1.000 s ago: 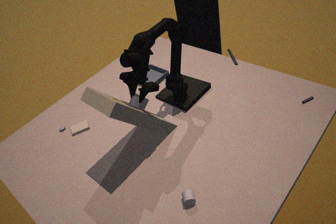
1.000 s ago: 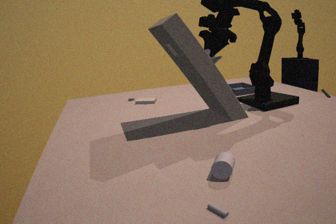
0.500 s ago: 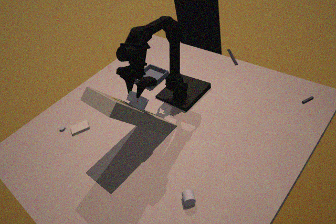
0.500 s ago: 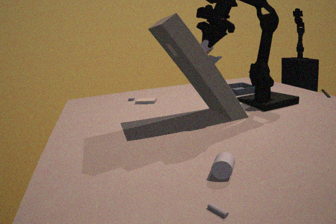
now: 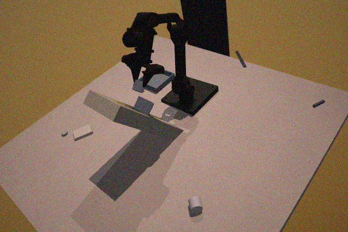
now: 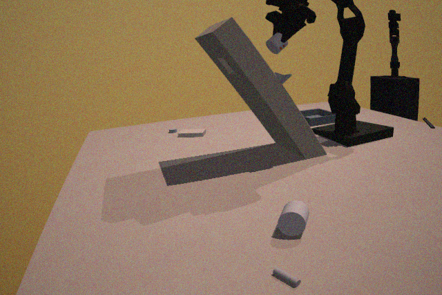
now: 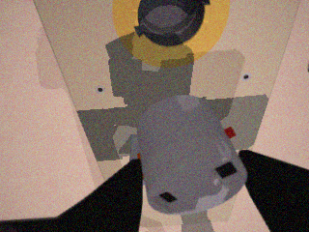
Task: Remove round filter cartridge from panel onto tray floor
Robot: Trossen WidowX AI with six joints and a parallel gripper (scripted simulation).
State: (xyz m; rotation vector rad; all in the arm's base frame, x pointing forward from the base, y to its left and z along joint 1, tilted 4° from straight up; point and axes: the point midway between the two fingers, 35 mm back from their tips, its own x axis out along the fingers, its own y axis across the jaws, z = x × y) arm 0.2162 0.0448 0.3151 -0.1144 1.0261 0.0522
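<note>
My gripper tip is 31 cm to the left of the blue-grey square tray, 30 cm above it and 28 cm past it. Round my gripper tip: pale block (31 cm to the right, 30 cm below, 22 cm ahead); white round filter cartridge (right at my gripper tip); small blue-grey plate (12 cm below, 1 cm ahead).
</note>
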